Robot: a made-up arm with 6 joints. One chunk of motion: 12 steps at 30 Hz.
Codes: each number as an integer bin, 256 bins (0 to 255) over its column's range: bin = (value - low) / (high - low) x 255, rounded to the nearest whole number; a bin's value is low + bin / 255 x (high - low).
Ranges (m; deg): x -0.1..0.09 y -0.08..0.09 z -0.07..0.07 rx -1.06..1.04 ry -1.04..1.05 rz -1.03..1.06
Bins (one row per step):
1: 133 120 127 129 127 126
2: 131 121 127 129 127 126
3: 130 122 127 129 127 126
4: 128 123 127 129 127 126
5: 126 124 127 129 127 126
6: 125 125 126 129 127 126
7: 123 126 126 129 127 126
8: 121 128 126 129 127 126
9: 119 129 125 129 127 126
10: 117 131 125 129 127 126
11: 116 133 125 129 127 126
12: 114 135 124 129 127 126
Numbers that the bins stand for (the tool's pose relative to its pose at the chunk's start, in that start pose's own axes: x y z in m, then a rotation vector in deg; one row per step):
1: -0.0009 0.0000 -0.0003 0.00 0.00 0.00
2: -0.0024 0.0007 -0.0003 0.00 0.00 0.00
3: -0.0031 0.0013 -0.0003 0.00 0.00 0.00
4: -0.0046 0.0020 -0.0003 0.00 0.00 0.00
5: -0.0061 0.0027 -0.0003 0.00 0.00 0.00
6: -0.0069 0.0033 -0.0008 0.00 0.00 0.00
7: -0.0084 0.0040 -0.0008 0.00 0.00 0.00
8: -0.0098 0.0053 -0.0008 0.00 0.00 0.00
9: -0.0113 0.0060 -0.0014 0.00 0.00 0.00
10: -0.0128 0.0073 -0.0014 0.00 0.00 0.00
11: -0.0136 0.0087 -0.0014 0.00 0.00 0.00
12: -0.0151 0.0100 -0.0019 0.00 0.00 0.00

